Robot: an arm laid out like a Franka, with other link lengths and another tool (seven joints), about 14 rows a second.
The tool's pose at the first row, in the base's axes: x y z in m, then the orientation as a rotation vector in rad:
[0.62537 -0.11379 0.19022 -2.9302 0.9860 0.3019]
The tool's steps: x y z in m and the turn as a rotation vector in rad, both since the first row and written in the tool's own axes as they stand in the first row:
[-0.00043 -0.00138 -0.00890 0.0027 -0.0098 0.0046]
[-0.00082 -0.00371 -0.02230 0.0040 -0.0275 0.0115]
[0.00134 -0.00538 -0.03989 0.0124 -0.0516 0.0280]
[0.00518 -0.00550 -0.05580 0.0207 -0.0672 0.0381]
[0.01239 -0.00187 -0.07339 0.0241 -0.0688 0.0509]
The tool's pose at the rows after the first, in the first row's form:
[0.62740 -0.11328 0.19899 -2.9216 0.9912 0.3145]
[0.63080 -0.11246 0.21214 -2.9096 0.9990 0.3393]
[0.63652 -0.11408 0.22892 -2.8841 1.0190 0.3691]
[0.64232 -0.11778 0.24377 -2.8652 1.0304 0.3864]
[0.64879 -0.12664 0.25972 -2.8559 1.0484 0.3871]

